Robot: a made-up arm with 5 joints.
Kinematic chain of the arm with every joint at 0, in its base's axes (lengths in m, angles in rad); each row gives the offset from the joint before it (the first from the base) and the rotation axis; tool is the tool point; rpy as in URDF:
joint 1: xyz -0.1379 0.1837 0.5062 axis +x
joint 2: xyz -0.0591 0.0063 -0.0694 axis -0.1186 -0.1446 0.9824
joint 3: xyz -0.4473 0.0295 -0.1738 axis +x
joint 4: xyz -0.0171 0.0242 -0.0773 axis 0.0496 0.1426 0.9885
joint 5: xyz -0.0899 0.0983 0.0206 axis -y
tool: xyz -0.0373 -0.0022 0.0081 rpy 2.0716 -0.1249 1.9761
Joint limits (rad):
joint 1: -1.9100..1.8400
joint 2: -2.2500..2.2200
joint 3: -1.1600..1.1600
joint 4: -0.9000..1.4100
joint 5: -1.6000..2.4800
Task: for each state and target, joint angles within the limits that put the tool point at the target. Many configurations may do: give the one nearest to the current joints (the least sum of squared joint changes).
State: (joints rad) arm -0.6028 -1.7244 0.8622 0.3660 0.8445
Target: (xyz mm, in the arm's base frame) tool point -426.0 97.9 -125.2
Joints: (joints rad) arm -1.4606 -1.0825 0.6216 0.6467 0.8380
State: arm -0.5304 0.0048 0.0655 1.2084 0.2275
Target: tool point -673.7 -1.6 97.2
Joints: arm 0.3418 0.5064 0.2510 1.3307 0.3387
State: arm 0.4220 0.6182 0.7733 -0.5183 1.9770
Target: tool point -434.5 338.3 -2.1
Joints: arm 1.1766 1.3887 0.4286 -0.6731 2.0494
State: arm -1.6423 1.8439 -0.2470 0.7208 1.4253
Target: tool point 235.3 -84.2 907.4
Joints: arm -1.4669 2.2107 -0.4002 1.2333 1.4047
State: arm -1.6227 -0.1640 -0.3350 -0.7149 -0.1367
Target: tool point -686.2 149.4 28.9
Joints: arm -0.9397 -0.3985 -0.4434 -0.1905 0.0002
